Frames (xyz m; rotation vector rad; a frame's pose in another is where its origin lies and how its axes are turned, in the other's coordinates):
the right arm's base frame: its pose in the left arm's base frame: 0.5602 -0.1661 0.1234 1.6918 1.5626 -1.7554
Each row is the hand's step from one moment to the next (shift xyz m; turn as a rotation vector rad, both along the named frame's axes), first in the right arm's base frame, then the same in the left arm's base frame.
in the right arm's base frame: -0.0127 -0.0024 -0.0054 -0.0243 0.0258 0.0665
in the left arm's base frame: 0.0050 -0.0008 0.0131 -0.0106 -0.0740 -0.0092
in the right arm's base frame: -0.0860 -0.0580 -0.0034 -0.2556 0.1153 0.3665
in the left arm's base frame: -0.0171 -0.0151 0.1013 -0.0429 -0.4550 0.0638
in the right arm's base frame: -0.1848 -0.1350 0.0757 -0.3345 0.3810 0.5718
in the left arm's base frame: -0.0916 -0.0935 0.2024 0.0685 -0.7592 -0.0547
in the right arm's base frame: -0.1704 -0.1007 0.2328 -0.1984 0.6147 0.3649
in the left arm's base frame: -0.1585 -0.2239 0.1346 0.3248 -0.6246 -0.2340
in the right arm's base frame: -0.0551 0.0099 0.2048 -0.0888 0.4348 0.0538
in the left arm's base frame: -0.0920 -0.1911 -0.0097 0.3301 -0.2567 -0.1580
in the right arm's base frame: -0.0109 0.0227 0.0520 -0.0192 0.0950 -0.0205
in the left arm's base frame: -0.0088 -0.0551 -0.0152 0.0903 -0.0306 -0.0267
